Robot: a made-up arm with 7 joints.
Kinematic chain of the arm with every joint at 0, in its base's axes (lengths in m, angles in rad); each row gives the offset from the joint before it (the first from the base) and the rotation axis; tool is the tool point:
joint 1: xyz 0 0 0.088 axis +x
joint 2: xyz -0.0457 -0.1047 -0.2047 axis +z
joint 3: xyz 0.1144 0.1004 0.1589 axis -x
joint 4: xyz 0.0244 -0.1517 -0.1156 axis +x
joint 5: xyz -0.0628 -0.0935 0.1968 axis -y
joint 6: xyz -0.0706 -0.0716 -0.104 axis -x
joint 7: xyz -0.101 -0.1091 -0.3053 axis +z
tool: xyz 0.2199 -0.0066 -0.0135
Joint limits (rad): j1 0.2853..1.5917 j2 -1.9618..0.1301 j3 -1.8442..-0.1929 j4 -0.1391..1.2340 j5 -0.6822..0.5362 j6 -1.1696..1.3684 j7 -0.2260..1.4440
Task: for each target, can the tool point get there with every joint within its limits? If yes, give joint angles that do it. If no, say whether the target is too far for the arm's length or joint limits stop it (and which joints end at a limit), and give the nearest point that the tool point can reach.
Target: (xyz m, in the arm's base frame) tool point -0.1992 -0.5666 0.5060
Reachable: no: joint limits stop it (at a limit: joint 1, joint 2, joint 3, joint 4, joint 7) | nearest point -0.1084 -0.0931 0.4476 | short by 0.486 m
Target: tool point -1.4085 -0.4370 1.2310
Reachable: no: too far | nearest point -0.3805 0.1485 0.5651 | short by 1.358 m
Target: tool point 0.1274 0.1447 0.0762
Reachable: yes | joints 0.6267 -0.1370 -1.2931 1.0049 0.1179 -0.7909 0.4795
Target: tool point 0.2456 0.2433 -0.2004
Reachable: yes | joints 1.1837 -0.9526 -0.6403 0.4261 0.2603 -0.7430 0.0899
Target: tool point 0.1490 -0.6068 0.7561
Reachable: no: joint limits stop it (at a limit: joint 1, joint 3, joint 4, joint 7) | nearest point 0.0913 -0.0737 0.5344 | short by 0.580 m
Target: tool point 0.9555 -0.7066 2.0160
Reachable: no: too far | nearest point 0.2838 0.0991 0.6591 | short by 1.715 m
